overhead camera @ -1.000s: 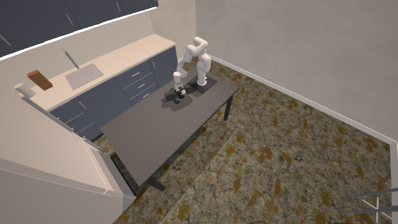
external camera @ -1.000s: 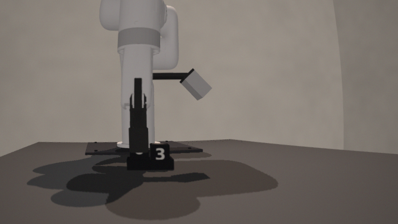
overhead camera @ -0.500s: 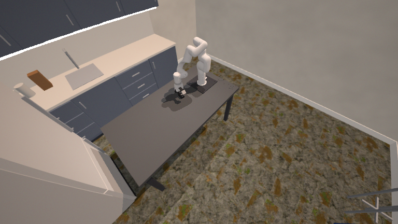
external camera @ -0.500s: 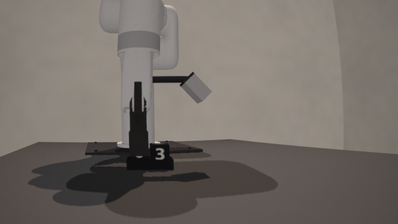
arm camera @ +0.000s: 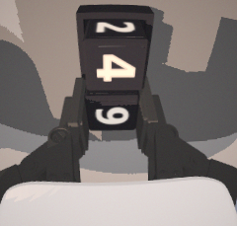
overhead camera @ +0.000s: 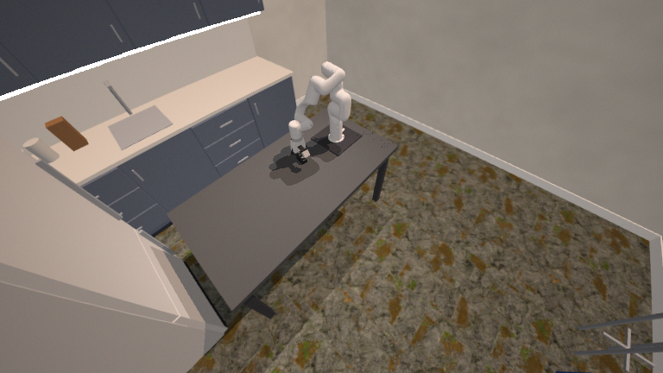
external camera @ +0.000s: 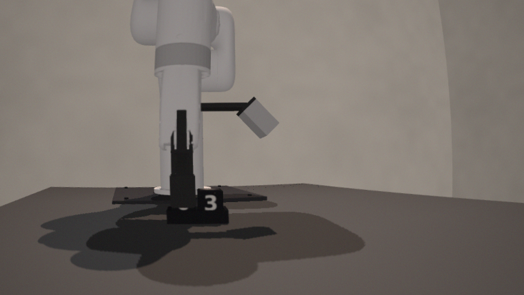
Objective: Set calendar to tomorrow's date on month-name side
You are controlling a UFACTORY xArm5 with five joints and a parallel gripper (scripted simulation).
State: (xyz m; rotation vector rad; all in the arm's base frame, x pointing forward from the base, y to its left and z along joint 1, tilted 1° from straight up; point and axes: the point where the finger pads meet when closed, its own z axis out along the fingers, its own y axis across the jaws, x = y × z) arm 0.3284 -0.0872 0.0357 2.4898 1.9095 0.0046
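Now: the black calendar tray 30 mm below my hand, 20 mm to the left of it and 10 mm ahead of it.
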